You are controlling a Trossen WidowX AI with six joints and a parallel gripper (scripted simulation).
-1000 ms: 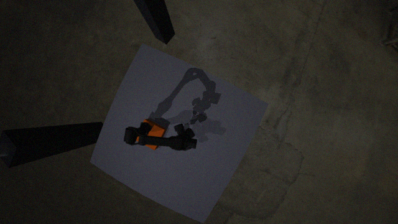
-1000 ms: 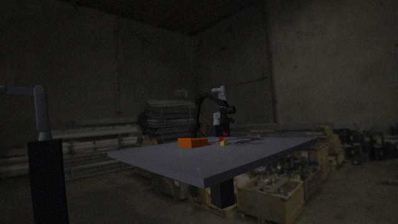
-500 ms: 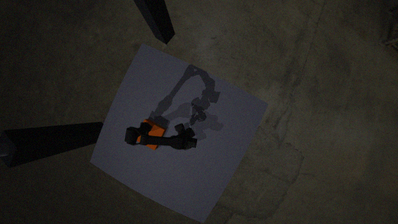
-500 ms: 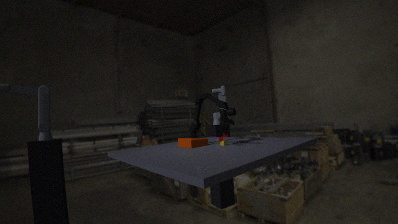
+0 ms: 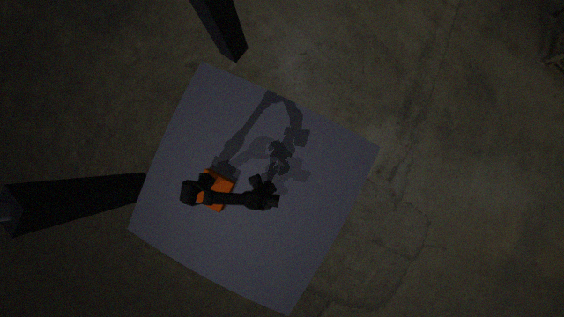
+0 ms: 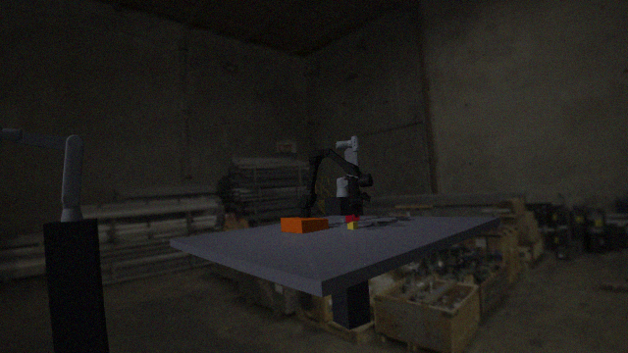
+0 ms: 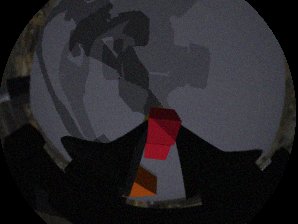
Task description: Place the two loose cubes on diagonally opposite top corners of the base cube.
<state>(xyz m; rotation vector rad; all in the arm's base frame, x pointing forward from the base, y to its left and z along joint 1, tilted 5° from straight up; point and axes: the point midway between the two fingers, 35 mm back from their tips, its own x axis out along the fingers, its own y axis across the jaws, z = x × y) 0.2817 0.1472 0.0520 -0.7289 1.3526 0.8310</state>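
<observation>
The yellow cube is 4 cm below my gripper tip, 2 cm to the right of it and 1 cm behind it.
</observation>
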